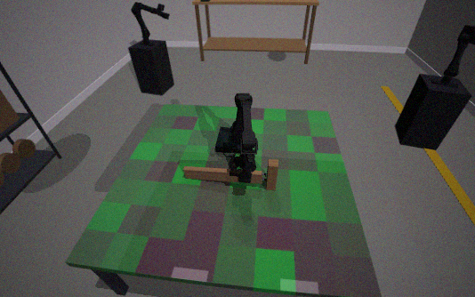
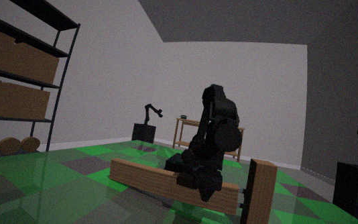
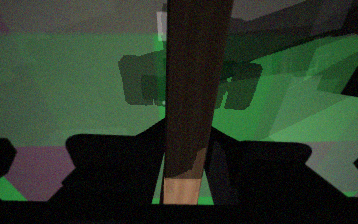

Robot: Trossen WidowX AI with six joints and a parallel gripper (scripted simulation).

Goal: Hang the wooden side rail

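Now: the headboard post 20 mm behind my gripper tip, 130 mm to the left of it and 40 mm above it.
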